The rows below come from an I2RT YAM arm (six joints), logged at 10 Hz.
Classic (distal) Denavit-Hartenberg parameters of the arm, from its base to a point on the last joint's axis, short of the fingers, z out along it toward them. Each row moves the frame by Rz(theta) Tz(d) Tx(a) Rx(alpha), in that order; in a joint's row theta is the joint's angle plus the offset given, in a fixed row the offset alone. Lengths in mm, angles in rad.
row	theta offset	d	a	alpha
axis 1	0.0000	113.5	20.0	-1.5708
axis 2	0.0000	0.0	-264.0	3.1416
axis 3	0.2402	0.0	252.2	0.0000
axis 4	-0.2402	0.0	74.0	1.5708
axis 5	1.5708	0.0	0.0	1.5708
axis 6	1.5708	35.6	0.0	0.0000
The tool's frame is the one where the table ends.
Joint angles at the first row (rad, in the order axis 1, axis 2, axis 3, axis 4, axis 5, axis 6):
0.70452, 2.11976, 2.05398, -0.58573, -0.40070, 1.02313
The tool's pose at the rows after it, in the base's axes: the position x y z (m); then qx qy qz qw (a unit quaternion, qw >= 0):
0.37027 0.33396 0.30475 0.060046 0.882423 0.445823 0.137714
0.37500 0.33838 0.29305 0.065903 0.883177 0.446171 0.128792
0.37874 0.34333 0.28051 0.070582 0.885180 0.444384 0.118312
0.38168 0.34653 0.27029 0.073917 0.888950 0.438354 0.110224
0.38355 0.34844 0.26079 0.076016 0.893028 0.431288 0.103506
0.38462 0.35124 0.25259 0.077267 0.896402 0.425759 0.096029
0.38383 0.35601 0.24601 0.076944 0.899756 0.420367 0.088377
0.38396 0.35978 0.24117 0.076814 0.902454 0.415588 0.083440
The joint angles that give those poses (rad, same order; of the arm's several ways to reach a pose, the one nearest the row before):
0.70576, 2.15036, 2.05303, -0.56406, -0.40488, 1.04165
0.70583, 2.17878, 2.05401, -0.54504, -0.41280, 1.05664
0.70799, 2.20881, 2.05698, -0.53236, -0.42023, 1.06895
0.70889, 2.23469, 2.06546, -0.53603, -0.42188, 1.07200
0.70934, 2.25370, 2.06620, -0.53978, -0.42186, 1.07071
0.71196, 2.27296, 2.07175, -0.54530, -0.42377, 1.07145
0.71986, 2.29244, 2.08397, -0.55598, -0.42362, 1.07340
0.72519, 2.31118, 2.10094, -0.56830, -0.42194, 1.07367

